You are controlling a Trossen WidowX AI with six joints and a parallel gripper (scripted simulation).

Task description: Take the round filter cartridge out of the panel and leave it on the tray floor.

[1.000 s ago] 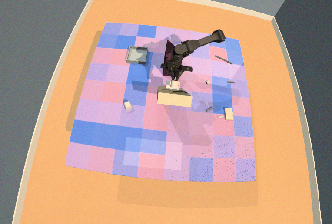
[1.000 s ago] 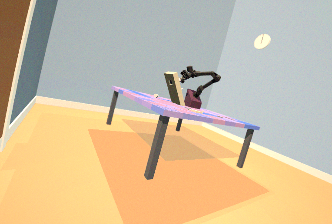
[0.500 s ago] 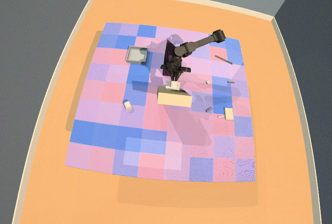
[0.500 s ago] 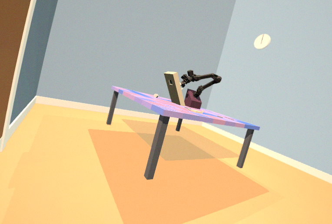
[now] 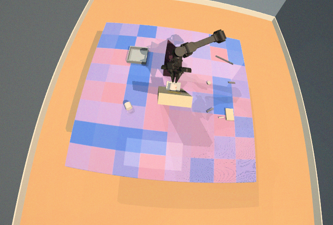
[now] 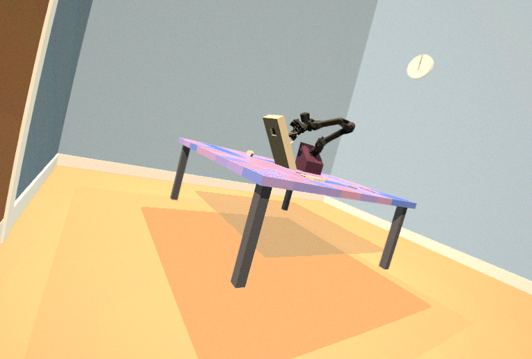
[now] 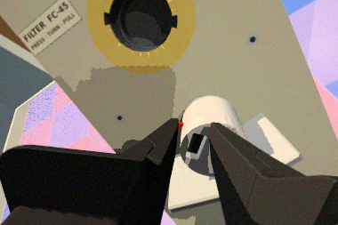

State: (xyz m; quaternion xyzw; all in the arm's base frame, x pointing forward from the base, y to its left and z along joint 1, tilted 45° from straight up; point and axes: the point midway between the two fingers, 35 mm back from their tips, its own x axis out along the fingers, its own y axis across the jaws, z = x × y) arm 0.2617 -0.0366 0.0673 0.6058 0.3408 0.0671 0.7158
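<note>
Right now my gripper tip is 1 cm short of the round filter cartridge and 2 cm above it. The rest, counted from my gripper tip: grey tray: 33 cm behind, 31 cm to the right, 22 cm below; cream service panel: 5 cm ahead, 6 cm below; cream block: 3 cm ahead, 45 cm to the left, 22 cm below.
</note>
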